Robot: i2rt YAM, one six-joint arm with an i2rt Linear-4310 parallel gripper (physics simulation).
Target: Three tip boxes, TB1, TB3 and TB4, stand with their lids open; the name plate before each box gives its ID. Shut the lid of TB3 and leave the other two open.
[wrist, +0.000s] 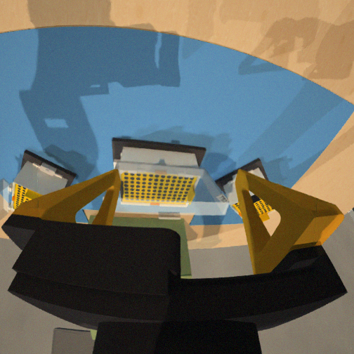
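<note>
There's a clear lid (169, 190) here that I can see, and a blue mat (77, 87) as well, and my own gripper (177, 175) is showing too.
</note>
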